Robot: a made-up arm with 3 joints. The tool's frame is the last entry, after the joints. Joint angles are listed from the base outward.
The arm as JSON. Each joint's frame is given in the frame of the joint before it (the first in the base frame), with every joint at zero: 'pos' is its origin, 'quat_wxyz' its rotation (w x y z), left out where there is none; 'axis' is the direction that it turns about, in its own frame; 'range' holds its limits. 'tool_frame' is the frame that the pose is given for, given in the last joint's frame.
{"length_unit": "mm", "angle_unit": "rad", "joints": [
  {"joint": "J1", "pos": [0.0, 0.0, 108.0], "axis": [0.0, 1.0, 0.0], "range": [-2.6, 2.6]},
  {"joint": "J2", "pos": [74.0, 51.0, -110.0], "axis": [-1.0, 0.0, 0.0], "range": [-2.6, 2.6]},
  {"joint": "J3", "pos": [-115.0, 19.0, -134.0], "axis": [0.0, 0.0, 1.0], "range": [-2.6, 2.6]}
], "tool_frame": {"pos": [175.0, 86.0, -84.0]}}
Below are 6 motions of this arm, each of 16 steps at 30 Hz.
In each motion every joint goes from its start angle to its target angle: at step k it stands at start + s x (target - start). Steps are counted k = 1, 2, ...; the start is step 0. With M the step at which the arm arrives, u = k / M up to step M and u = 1 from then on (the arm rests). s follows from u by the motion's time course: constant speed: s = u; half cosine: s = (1 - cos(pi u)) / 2; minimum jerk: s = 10 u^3 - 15 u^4 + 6 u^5.
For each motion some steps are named. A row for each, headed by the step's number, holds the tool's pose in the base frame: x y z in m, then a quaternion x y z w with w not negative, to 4 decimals.
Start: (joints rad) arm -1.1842 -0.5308 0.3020
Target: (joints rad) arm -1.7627 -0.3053 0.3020
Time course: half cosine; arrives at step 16
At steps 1, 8, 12, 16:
1: 0.2425 0.2932 0.1191 0.1325 -0.5673 0.2650 0.7683
8: 0.2556 0.2795 0.1840 0.0531 -0.6729 0.2468 0.6953
12: 0.2525 0.2678 0.2363 0.0009 -0.7419 0.2229 0.6323
16: 0.2477 0.2626 0.2585 -0.0191 -0.7685 0.2106 0.6039

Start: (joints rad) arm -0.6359 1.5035 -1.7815
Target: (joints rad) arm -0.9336 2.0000 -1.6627
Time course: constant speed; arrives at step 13
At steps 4, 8, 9, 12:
4: -0.0407 -0.1518 0.1738 -0.2584 -0.6820 -0.6526 0.2056
8: -0.0614 -0.1216 0.1930 -0.2881 -0.7054 -0.6331 0.1363
9: -0.0666 -0.1135 0.1968 -0.2957 -0.7095 -0.6286 0.1185
12: -0.0819 -0.0881 0.2056 -0.3189 -0.7177 -0.6157 0.0638

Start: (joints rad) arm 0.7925 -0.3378 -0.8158
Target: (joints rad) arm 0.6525 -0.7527 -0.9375
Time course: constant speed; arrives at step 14
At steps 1, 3, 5, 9, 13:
1: -0.1340 0.0816 -0.2267 0.0045 0.4112 -0.4280 0.8048
3: -0.1275 0.0918 -0.2278 0.0308 0.4122 -0.4426 0.7958
5: -0.1209 0.1021 -0.2284 0.0572 0.4135 -0.4561 0.7859
9: -0.1068 0.1226 -0.2281 0.1100 0.4170 -0.4798 0.7640
13: -0.0919 0.1430 -0.2256 0.1628 0.4218 -0.4990 0.7393

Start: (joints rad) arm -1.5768 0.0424 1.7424
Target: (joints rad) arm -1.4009 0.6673 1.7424
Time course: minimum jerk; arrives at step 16
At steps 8, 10, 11, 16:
8: 0.3618 0.1410 -0.0779 -0.5938 -0.3301 0.4769 0.5576
10: 0.3641 0.1029 -0.0932 -0.6099 -0.2734 0.4507 0.5917
11: 0.3633 0.0864 -0.0997 -0.6162 -0.2486 0.4392 0.6047
16: 0.3587 0.0549 -0.1114 -0.6272 -0.2006 0.4168 0.6267

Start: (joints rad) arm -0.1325 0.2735 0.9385
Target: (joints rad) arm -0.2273 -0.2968 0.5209
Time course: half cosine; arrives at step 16
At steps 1, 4, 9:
1: 0.0439 0.1966 -0.2655 -0.1488 0.0011 0.4374 0.8869
4: 0.0577 0.2146 -0.2509 -0.1166 -0.0257 0.4154 0.9018
9: 0.0978 0.2618 -0.1933 -0.0004 -0.1001 0.3390 0.9354

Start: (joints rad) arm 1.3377 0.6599 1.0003
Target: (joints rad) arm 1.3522 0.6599 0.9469
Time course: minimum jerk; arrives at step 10
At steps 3, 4, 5, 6, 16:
3: -0.4055 0.0853 0.0304 0.0561 0.6376 0.5297 0.5565
4: -0.4052 0.0851 0.0298 0.0541 0.6384 0.5274 0.5580
5: -0.4048 0.0849 0.0290 0.0517 0.6394 0.5246 0.5597
6: -0.4045 0.0847 0.0283 0.0492 0.6404 0.5218 0.5614
16: -0.4038 0.0843 0.0271 0.0450 0.6421 0.5169 0.5643

